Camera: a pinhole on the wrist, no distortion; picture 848 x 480 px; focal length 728.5 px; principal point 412.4 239.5 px. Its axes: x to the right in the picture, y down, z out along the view. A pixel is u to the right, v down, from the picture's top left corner.
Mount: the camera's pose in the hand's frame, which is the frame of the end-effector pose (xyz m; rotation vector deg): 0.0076 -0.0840 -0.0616 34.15 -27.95 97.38
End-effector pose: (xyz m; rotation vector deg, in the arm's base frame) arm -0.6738 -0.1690 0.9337 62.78 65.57 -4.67
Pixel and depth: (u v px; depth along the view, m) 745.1 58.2 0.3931
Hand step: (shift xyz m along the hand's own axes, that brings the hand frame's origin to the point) 0.1241 -0.1680 0.3575
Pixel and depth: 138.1 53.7 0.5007
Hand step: 0.2255 -0.5090 0.2112
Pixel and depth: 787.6 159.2 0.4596
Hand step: 0.0772 -0.1747 0.4451
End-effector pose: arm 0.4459 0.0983 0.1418 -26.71 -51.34 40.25
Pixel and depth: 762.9 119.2 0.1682
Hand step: 0.0430 -0.1197 0.1203
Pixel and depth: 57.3 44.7 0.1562
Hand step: 0.0802 -0.2294 0.0127
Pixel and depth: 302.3 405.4 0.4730
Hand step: -0.0272 -0.4504 0.2624
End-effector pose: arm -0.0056 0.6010 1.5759 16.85 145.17 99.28
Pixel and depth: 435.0 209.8 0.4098
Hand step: 0.0733 -0.3221 0.2661
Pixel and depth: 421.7 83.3 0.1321
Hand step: 0.0516 -0.1579 0.0426
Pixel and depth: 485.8 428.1 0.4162
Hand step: -0.0524 -0.3289 0.2891
